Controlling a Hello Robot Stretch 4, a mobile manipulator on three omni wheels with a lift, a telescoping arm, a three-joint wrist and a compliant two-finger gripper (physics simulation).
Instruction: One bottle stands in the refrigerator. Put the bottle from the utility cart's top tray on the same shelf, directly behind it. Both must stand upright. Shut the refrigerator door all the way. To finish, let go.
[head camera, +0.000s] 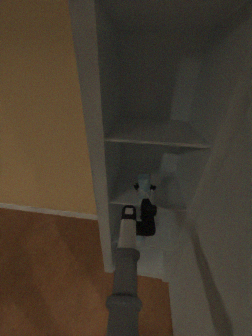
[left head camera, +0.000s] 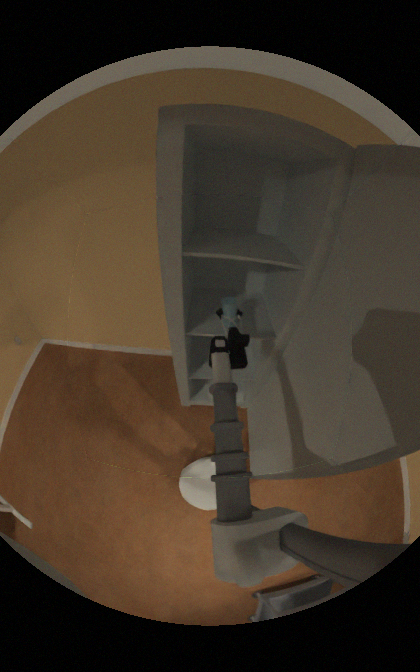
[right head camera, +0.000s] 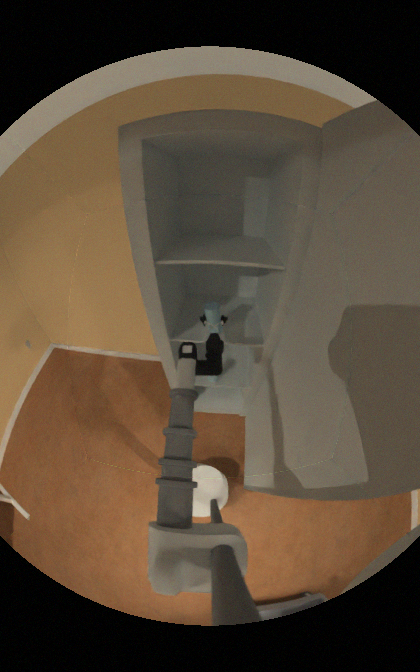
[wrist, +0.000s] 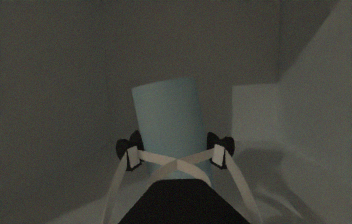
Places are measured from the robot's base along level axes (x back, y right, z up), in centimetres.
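Pixels of known places: gripper, fingertip midpoint: (wrist: 175, 143).
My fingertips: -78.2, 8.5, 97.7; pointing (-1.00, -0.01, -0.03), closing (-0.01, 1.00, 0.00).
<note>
Behind a point stands the place of what it marks, as x, y, z.
My gripper (head camera: 145, 187) @(-78.2, 8.5, 97.7) (left head camera: 229, 314) (right head camera: 213, 320) (wrist: 175, 143) @(-78.2, 8.5, 97.7) is shut on a light blue bottle (head camera: 144, 179) @(-73.7, 7.7, 104.9) (left head camera: 229, 304) (right head camera: 212, 309) (wrist: 170, 115) @(-72.9, 8.1, 101.7). It holds the bottle inside the refrigerator (head camera: 87, 100) @(-68.3, -18.1, 145.2) (left head camera: 170, 225) (right head camera: 132, 200), in the compartment below the top shelf. The bottle leans slightly in the wrist view; its base is hidden. A small light blue patch (right head camera: 212, 379) shows below the black wrist, one level lower, and looks like part of the other bottle; the wrist hides the rest. The refrigerator door (head camera: 225, 225) @(-44.4, 35.7, 107.7) (left head camera: 385, 225) (right head camera: 385, 250) stands wide open at the right.
The top shelf (head camera: 155, 134) @(-77.6, 11.0, 129.8) (left head camera: 240, 247) (right head camera: 220, 250) is above the gripper. The arm passes in front of the lower compartments. A white round object (left head camera: 197, 484) (right head camera: 210, 490) is on the floor below the arm. A grey tray-like object (left head camera: 295, 597) shows at the bottom right.
</note>
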